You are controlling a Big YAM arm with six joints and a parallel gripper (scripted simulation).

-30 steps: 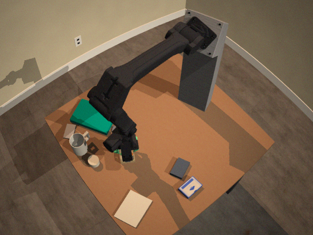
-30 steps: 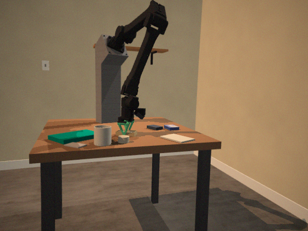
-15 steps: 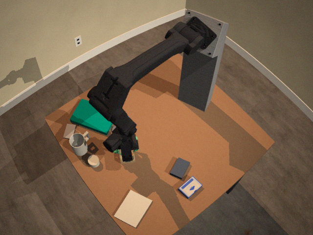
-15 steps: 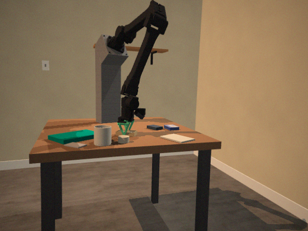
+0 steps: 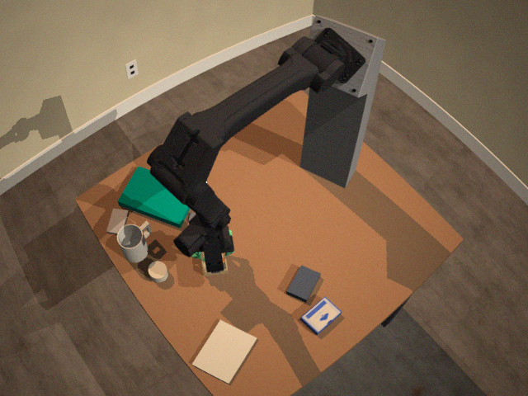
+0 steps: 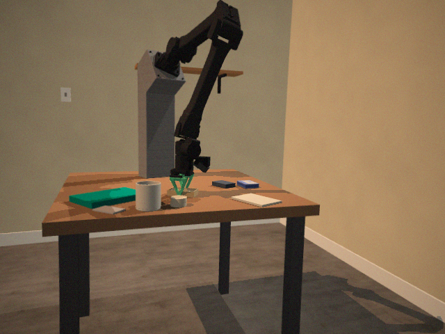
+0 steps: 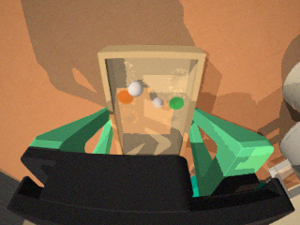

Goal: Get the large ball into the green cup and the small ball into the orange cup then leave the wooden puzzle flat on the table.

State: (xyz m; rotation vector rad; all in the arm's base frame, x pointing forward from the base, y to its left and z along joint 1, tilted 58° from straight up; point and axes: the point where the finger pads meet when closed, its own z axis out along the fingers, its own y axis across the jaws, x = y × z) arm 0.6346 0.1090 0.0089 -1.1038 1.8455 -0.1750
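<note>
Now: the grey cube 14 cm to the right of my hand, 1 cm below it and 1 cm ahead of it. From my hand the other things lie so: dark box 19 cm behind, 17 cm to the left; wooden puzzle 1 cm below; grey mug 21 cm ahead, 10 cm to the right, 2 cm above.
</note>
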